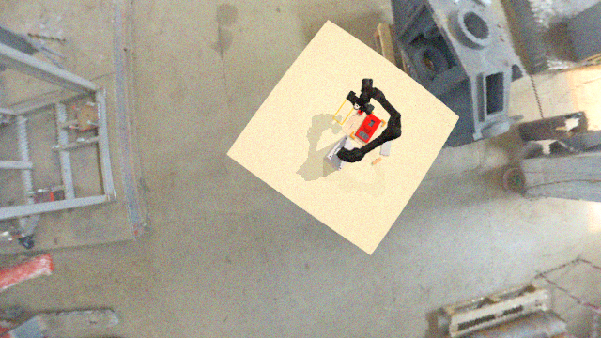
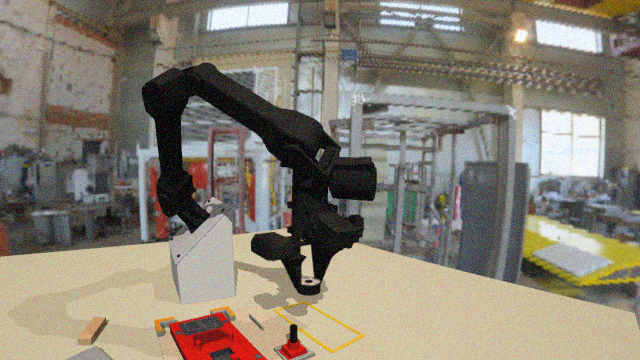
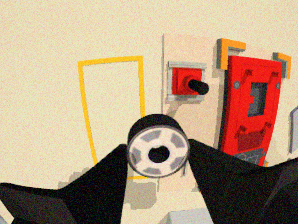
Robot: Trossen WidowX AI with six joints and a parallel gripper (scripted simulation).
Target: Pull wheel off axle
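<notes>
Now: the black axle 70 mm below my gripper tip, 50 mm to the right of it and 30 mm ahead of it. Round my gripper tip: wheel: right at my gripper tip; then wooden block: 380 mm to the right, 140 mm behind, 100 mm below.
</notes>
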